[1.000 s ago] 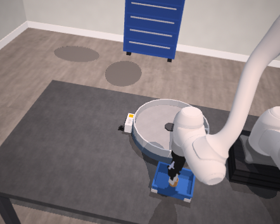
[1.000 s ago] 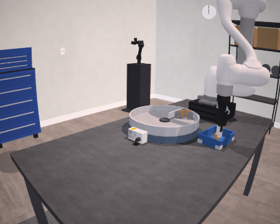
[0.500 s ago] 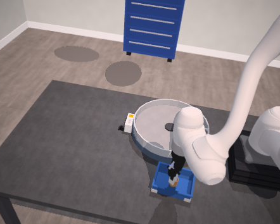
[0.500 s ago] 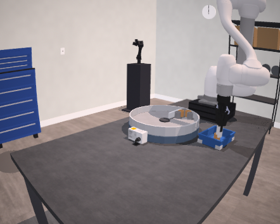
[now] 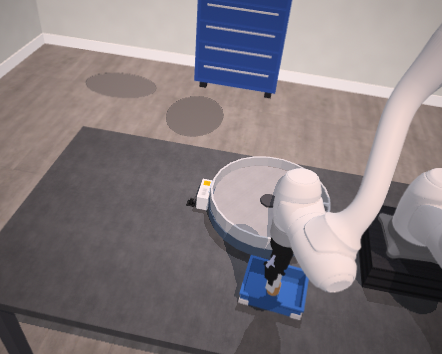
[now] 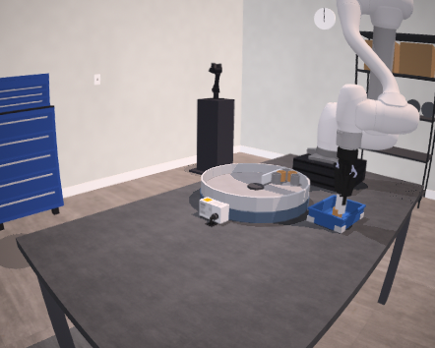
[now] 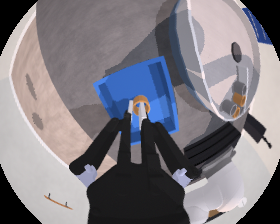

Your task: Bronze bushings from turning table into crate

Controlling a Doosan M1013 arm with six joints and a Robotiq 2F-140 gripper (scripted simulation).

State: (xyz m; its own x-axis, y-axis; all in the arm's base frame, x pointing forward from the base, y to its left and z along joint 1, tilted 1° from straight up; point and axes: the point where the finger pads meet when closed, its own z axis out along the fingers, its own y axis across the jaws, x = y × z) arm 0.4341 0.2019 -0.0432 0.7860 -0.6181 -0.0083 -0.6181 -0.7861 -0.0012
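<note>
My gripper is now 10 mm past the blue crate, 10 mm to the left of it and 40 mm above it. Round my hand: round turning table: 20 mm ahead, 350 mm to the right, 10 mm below.
</note>
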